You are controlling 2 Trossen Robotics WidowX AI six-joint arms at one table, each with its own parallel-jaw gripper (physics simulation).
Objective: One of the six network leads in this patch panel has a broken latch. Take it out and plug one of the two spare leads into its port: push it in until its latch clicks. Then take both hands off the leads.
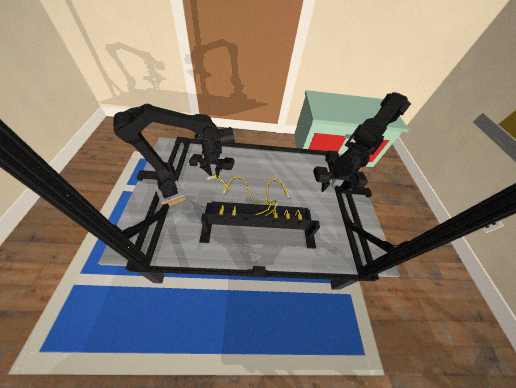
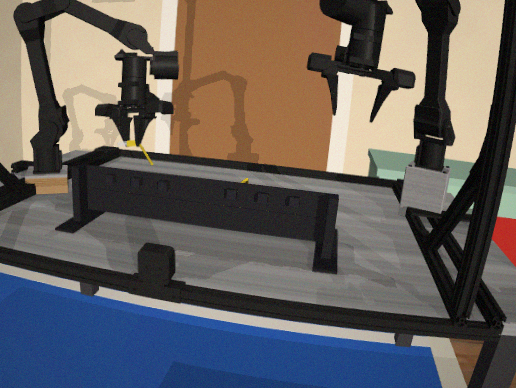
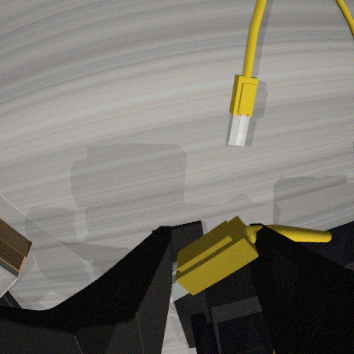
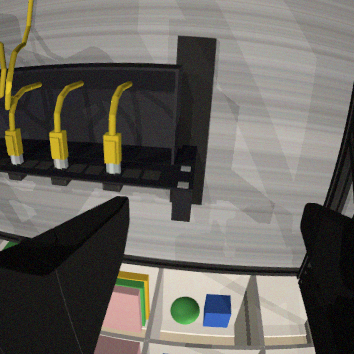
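Seen in the pictures: left gripper, fingertip midpoint: (image 1: 214, 177) (image 2: 132, 146) (image 3: 209, 236); right gripper, fingertip midpoint: (image 1: 329, 192) (image 2: 352, 119) (image 4: 219, 212); left arm's base, origin of the base link: (image 1: 169, 191) (image 2: 47, 170); right arm's base, origin of the base link: (image 2: 429, 166).
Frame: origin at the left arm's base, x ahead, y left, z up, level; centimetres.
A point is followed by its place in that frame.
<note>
The black patch panel (image 1: 260, 221) @(x 28.0, y -35.3, z 3.0 cm) (image 2: 200, 215) @(x 28.6, y -35.7, z -0.3 cm) (image 4: 150, 115) stands on the table. Two yellow leads (image 1: 221, 211) @(x 15.3, y -24.2, z 5.1 cm) (image 1: 234, 211) @(x 20.0, y -26.8, z 5.1 cm) are in its left part and several (image 1: 299, 216) @(x 43.4, y -42.1, z 5.0 cm) (image 4: 112, 150) @(x 44.0, y -42.5, z 5.1 cm) in its right part, with a gap between. My left gripper (image 1: 213, 175) @(x 20.2, y -6.9, z 6.5 cm) (image 2: 131, 142) @(x 20.2, y -6.9, z 6.5 cm) (image 3: 209, 236) @(x 20.2, y -6.9, z 6.5 cm) is shut on a yellow lead (image 2: 132, 143) @(x 20.1, y -7.4, z 7.4 cm) (image 3: 217, 257) @(x 20.4, y -6.5, z 8.0 cm), held tilted above the table behind the panel's left end. Its latch is not clear. One spare lead (image 1: 225, 191) @(x 24.0, y -9.7, z -3.7 cm) (image 3: 243, 95) @(x 25.2, y -7.6, z -3.1 cm) lies near it; the other spare lead (image 1: 287, 195) @(x 51.1, y -26.5, z -3.8 cm) lies farther right. My right gripper (image 2: 353, 118) @(x 52.8, y -43.7, z 18.7 cm) (image 4: 219, 212) @(x 52.8, y -43.7, z 18.7 cm) is open and empty, high at the right.
The spare leads' cables run to a tangle (image 1: 270, 203) @(x 37.2, y -29.4, z 2.5 cm) behind the panel. A black frame rail (image 1: 300, 275) (image 2: 225, 300) edges the table. A compartmented tray (image 4: 207, 337) holds a green ball (image 4: 185, 310) and a blue cube (image 4: 217, 311). A green cabinet (image 1: 345, 112) stands beyond the table.
</note>
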